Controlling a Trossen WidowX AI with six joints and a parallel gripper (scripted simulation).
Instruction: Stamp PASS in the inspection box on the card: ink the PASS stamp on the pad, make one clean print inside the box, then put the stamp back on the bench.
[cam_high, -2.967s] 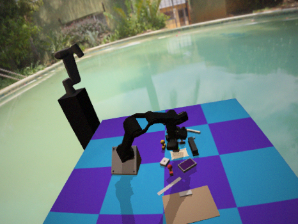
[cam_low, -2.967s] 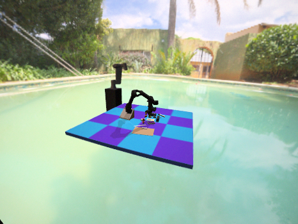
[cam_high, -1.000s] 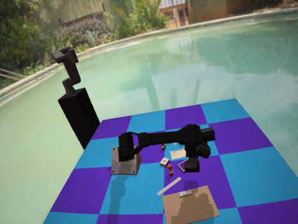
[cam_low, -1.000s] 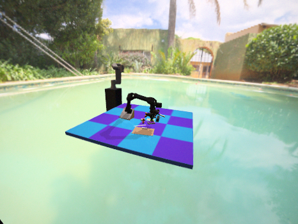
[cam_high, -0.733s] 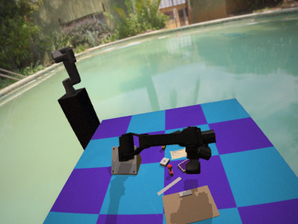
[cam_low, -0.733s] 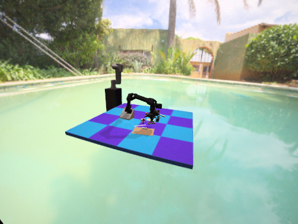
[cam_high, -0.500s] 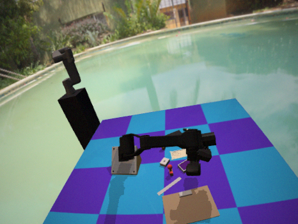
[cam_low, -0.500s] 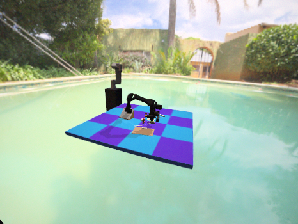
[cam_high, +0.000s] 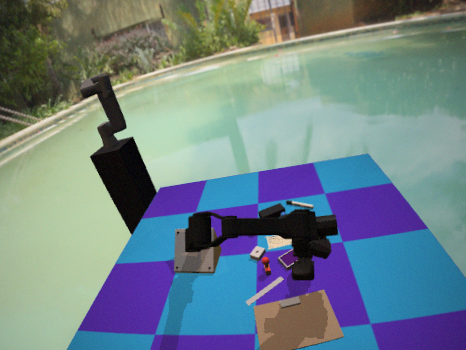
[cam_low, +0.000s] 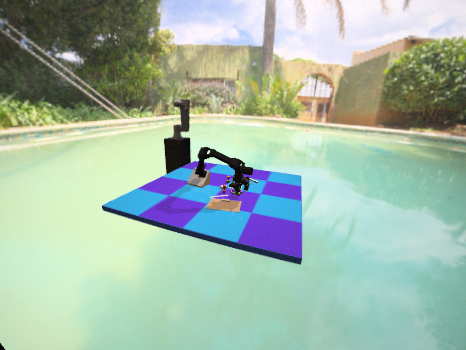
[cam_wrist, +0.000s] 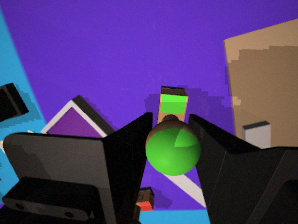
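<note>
My gripper tip is now right at the green-knobbed stamp. Also, from my gripper tip: red-knobbed stamp: 130 mm behind, 50 mm to the left, 20 mm below; then grey strip: 140 mm behind, 30 mm to the right, 40 mm below; then ink pad: 40 mm behind, 90 mm to the left, 40 mm below.
</note>
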